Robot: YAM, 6 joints.
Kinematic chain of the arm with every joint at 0, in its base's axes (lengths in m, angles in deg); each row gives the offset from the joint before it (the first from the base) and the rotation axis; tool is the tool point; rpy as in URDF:
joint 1: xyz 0 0 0.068 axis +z
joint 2: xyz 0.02 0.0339 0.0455 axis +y
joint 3: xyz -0.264 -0.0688 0 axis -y
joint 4: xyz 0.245 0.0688 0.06 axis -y
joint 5: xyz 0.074 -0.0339 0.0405 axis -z
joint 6: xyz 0.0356 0 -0.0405 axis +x
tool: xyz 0 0 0 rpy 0 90 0
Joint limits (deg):
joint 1: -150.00..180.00
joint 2: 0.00..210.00
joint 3: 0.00..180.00
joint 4: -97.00..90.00
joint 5: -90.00..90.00
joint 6: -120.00..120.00
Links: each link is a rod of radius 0.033 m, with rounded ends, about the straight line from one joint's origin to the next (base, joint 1, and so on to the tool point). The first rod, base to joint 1, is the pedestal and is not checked.
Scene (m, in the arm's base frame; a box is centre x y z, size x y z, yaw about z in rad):
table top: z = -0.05
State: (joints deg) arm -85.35 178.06 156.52 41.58 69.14 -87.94
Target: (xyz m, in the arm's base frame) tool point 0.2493 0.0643 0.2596
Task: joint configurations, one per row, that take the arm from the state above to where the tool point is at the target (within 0.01 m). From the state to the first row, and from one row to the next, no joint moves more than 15 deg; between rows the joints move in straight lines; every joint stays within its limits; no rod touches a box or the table.
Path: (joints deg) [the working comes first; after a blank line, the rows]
Joints at the target: 22.41 74.03 39.63 19.70 90.00 -87.94
Straight joint move there: clear.

1: -71.88 165.06 141.91 38.84 71.75 -87.94
2: -58.41 152.05 127.30 36.11 74.36 -87.94
3: -44.94 139.05 112.68 33.37 76.96 -87.94
4: -31.47 126.05 98.07 30.64 79.57 -87.94
5: -18.00 113.04 83.46 27.90 82.18 -87.94
6: -4.53 100.04 68.85 25.17 84.78 -87.94
7: 8.94 87.03 54.24 22.43 87.39 -87.94
8: 22.41 74.03 39.63 19.70 90.00 -87.94

